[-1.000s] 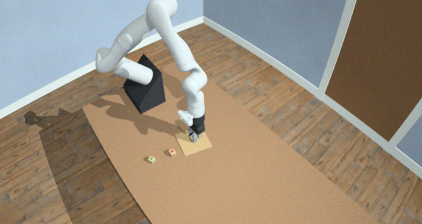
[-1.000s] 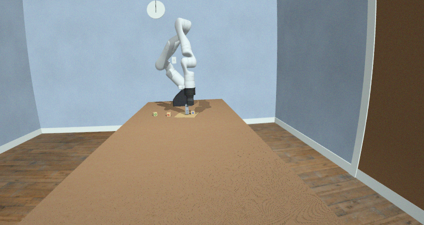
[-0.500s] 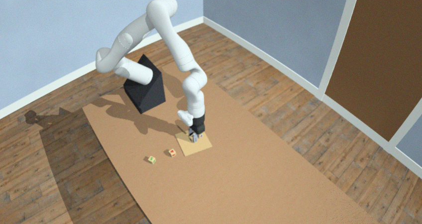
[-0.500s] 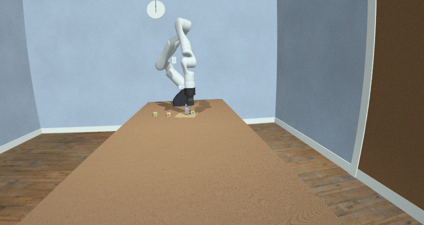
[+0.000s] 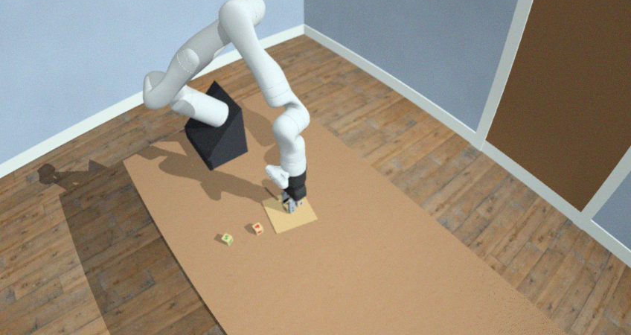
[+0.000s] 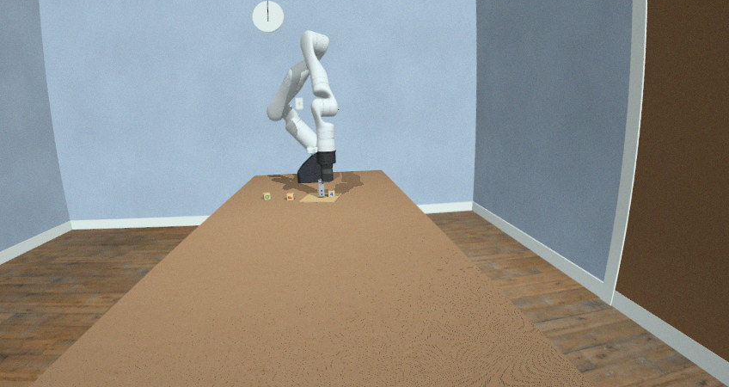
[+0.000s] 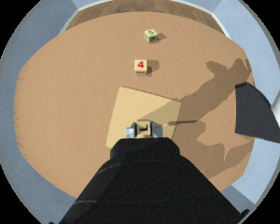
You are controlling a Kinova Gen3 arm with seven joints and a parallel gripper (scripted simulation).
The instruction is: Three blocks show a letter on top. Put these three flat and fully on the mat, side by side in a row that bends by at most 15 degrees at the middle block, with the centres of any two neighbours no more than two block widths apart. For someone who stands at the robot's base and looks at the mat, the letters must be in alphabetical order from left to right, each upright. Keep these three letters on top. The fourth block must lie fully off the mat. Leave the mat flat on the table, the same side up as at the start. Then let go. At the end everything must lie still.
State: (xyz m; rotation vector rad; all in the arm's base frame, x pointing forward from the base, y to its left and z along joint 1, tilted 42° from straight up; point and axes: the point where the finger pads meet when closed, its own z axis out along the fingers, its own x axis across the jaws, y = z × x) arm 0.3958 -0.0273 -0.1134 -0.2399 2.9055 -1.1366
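Now: the tan mat 30 mm below my hand.
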